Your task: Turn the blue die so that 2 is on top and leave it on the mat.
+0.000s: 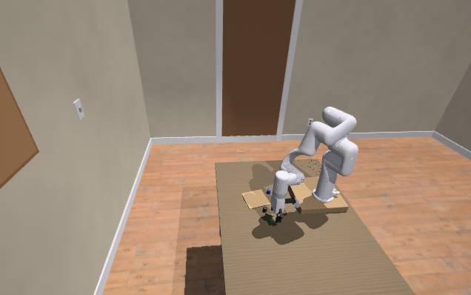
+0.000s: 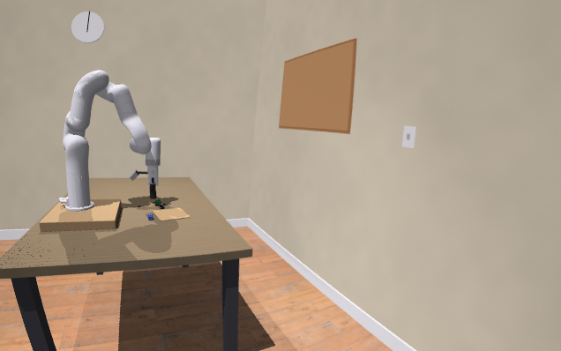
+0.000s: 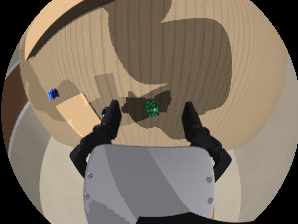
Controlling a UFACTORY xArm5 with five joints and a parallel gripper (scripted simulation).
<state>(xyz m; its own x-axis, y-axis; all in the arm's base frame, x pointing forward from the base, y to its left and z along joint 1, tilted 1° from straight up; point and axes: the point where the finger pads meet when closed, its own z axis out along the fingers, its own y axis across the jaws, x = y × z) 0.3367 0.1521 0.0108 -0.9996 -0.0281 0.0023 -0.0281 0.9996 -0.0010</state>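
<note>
Right now the green die is 30 mm ahead of my hand and 40 mm below it. Round my hand: blue die 10 mm behind, 240 mm to the right, 40 mm below; black die 40 mm ahead, 80 mm to the right, 40 mm below; tan mat 80 mm ahead, 180 mm to the right, 50 mm below.
</note>
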